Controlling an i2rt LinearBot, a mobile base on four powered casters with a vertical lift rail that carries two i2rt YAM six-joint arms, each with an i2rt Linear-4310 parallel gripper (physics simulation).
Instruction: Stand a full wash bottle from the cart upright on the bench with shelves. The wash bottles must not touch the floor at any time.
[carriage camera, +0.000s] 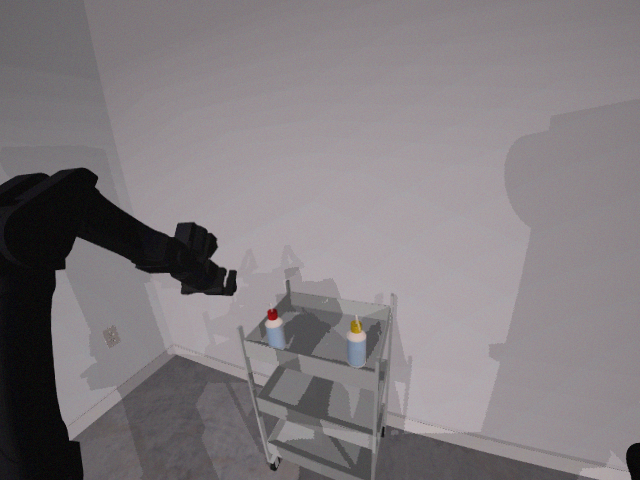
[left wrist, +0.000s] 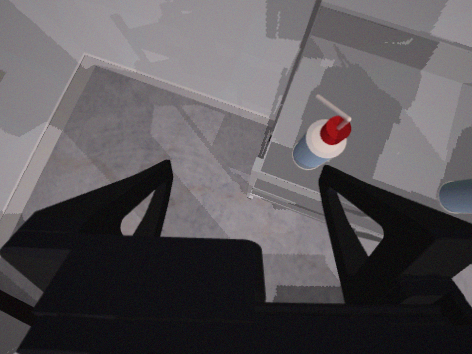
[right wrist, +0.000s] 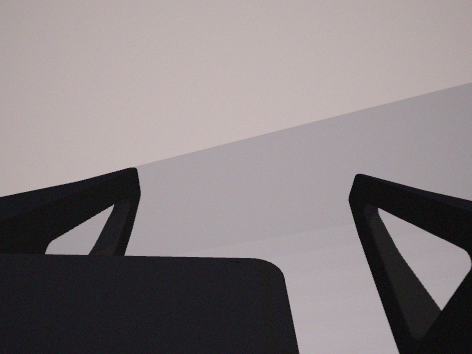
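A wash bottle with a red cap (carriage camera: 276, 335) (left wrist: 320, 145) stands upright at the front left of the top shelf of the cart (carriage camera: 315, 363) (left wrist: 285, 186). It looks blue up to its white shoulder. A similar wash bottle with a yellow cap (carriage camera: 356, 348) stands upright at the front right; part of its blue body (left wrist: 457, 196) shows at the left wrist view's right edge. My left gripper (left wrist: 246, 170) is open and empty, above and left of the cart, apart from both bottles. My right gripper (right wrist: 246, 183) is open and empty, facing the wall. The bench does not show.
The cart has lower shelves and upright corner posts, and stands near the back wall (carriage camera: 413, 206). A side wall with a socket (carriage camera: 111, 336) meets it at the left. Grey floor (carriage camera: 170, 413) shows left of the cart. A dark part (carriage camera: 633, 459) shows at the lower right.
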